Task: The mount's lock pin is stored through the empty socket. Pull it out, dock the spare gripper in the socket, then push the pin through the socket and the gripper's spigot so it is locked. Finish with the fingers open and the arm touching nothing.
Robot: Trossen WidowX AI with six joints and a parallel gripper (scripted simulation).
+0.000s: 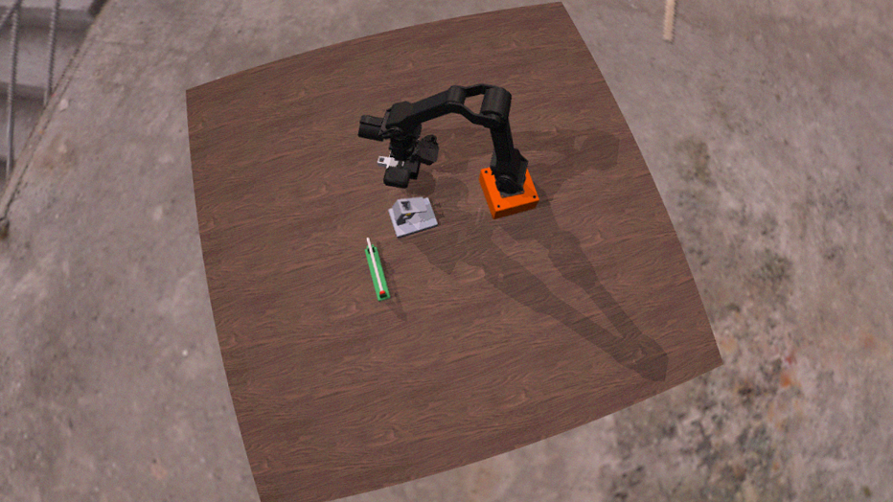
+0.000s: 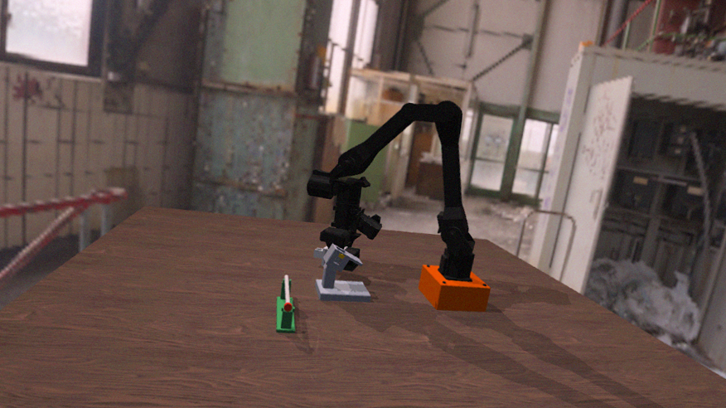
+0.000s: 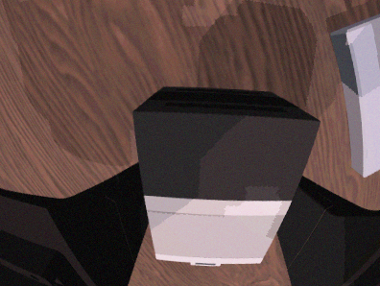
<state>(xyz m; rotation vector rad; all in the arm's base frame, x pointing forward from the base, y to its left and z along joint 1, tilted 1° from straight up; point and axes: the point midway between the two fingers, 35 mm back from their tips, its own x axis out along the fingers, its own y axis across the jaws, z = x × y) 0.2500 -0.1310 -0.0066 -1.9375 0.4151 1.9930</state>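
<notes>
Right now the spare gripper is 1 cm ahead of my gripper tip, 1 cm to the right of it and 2 cm above it. Round my gripper tip: grey mount: 2 cm ahead, 14 cm to the left, 3 cm above; green stand: 13 cm ahead, 26 cm to the left.
</notes>
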